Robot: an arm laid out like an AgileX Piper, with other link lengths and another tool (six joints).
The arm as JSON. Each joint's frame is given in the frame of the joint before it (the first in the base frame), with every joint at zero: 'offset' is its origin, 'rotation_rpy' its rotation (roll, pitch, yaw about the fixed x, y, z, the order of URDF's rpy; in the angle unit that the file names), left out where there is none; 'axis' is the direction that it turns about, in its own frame. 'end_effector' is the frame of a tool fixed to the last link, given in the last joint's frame.
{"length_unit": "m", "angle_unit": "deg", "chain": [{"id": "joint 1", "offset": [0.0, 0.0, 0.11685], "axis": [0.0, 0.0, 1.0]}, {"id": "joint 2", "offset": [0.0, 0.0, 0.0], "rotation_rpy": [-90.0, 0.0, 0.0], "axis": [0.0, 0.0, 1.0]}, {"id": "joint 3", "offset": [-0.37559, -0.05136, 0.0], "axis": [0.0, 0.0, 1.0]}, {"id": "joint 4", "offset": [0.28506, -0.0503, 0.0], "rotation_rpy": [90.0, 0.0, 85.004], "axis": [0.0, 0.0, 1.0]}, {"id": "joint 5", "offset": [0.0, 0.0, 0.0], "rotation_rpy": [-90.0, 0.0, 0.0], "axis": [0.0, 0.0, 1.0]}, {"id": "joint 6", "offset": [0.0, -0.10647, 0.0], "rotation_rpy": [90.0, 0.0, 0.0], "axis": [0.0, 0.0, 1.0]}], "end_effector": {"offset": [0.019, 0.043, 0.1], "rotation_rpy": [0.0, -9.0, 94.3]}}
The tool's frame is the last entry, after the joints.
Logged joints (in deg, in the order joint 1, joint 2, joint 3, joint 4, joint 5, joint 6), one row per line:
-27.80 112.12 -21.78 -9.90 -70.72 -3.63
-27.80 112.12 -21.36 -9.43 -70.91 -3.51
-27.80 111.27 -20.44 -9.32 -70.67 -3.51
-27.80 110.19 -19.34 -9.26 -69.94 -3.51
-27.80 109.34 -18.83 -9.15 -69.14 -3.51
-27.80 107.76 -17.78 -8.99 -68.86 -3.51
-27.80 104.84 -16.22 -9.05 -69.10 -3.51
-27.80 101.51 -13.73 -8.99 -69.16 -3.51
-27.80 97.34 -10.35 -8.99 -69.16 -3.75
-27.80 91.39 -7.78 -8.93 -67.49 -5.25
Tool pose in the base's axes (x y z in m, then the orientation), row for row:
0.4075 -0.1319 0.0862 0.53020 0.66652 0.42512 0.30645
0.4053 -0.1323 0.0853 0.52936 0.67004 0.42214 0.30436
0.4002 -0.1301 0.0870 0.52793 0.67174 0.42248 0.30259
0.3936 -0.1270 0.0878 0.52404 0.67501 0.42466 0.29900
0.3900 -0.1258 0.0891 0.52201 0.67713 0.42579 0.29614
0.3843 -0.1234 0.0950 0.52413 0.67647 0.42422 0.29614
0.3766 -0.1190 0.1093 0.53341 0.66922 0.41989 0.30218
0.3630 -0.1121 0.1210 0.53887 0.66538 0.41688 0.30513
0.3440 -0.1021 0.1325 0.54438 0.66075 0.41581 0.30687
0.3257 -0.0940 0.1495 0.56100 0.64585 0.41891 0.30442
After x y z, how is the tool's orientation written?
As a quaternion, w x y z.
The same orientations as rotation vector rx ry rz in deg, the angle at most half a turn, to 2 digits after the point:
91.16 58.14 41.91
91.67 57.76 41.64
91.96 57.84 41.43
92.56 58.23 41.00
92.94 58.44 40.65
92.76 58.17 40.61
91.40 57.35 41.27
90.67 56.81 41.58
89.82 56.53 41.72
87.19 56.55 41.09

